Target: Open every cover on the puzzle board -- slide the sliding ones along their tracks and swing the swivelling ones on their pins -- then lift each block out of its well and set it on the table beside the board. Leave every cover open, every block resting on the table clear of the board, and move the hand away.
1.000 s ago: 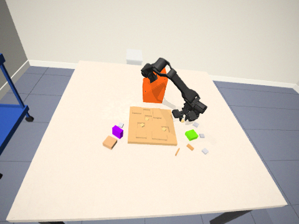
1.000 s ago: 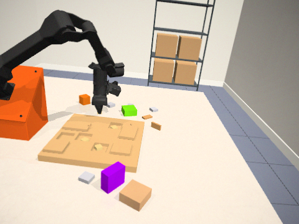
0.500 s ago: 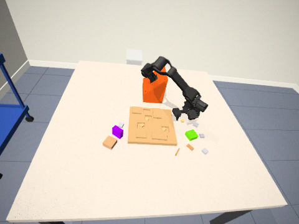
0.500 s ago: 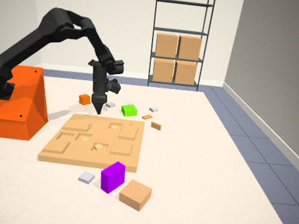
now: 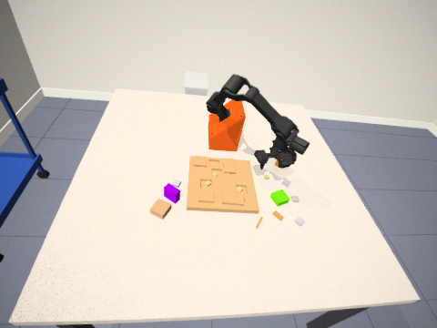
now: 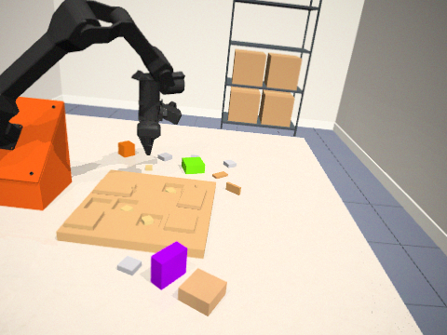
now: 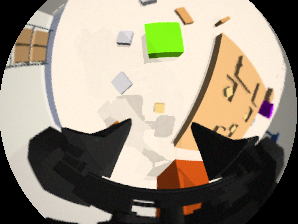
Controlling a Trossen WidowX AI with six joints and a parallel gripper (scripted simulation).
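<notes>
Right now the tan puzzle board is 60 mm ahead of my gripper tip, 240 mm to the right of it and 50 mm below it. Round my gripper tip: green block: 130 mm ahead, 30 mm to the left, 50 mm below; grey piece: 80 mm ahead, 420 mm to the right, 60 mm below; orange block: 100 mm behind, 90 mm to the left, 50 mm below.
</notes>
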